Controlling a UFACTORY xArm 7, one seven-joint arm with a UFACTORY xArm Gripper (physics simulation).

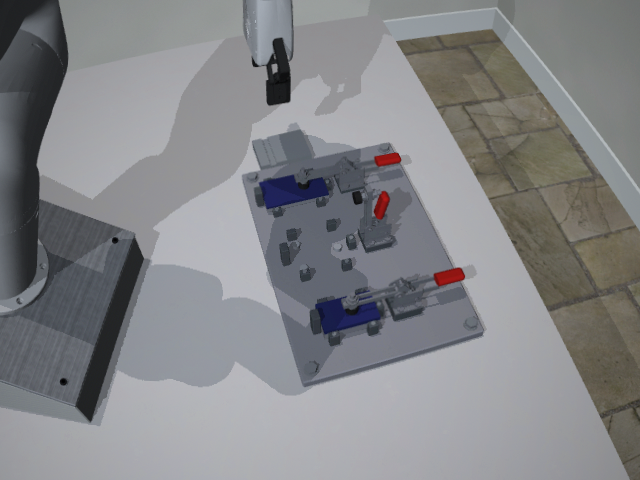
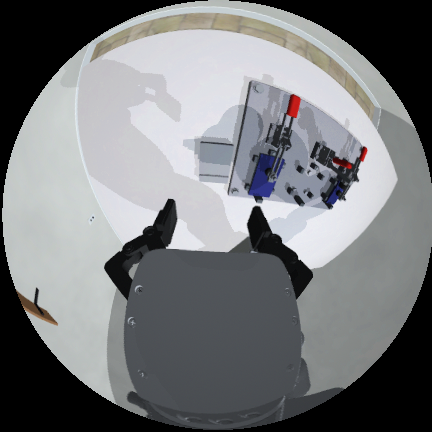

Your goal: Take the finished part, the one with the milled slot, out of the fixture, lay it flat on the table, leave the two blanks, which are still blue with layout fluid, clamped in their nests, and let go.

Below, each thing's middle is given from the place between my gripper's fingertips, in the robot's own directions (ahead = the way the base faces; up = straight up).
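The finished part (image 1: pixel 286 148) is 14 cm below my hand and 1 cm ahead of it, and going by their middles, it's the nearest to my hand of the things named here. Then there's the fixture plate (image 1: pixel 416 251), which from my hand is 6 cm ahead, 21 cm to the right and 14 cm below.
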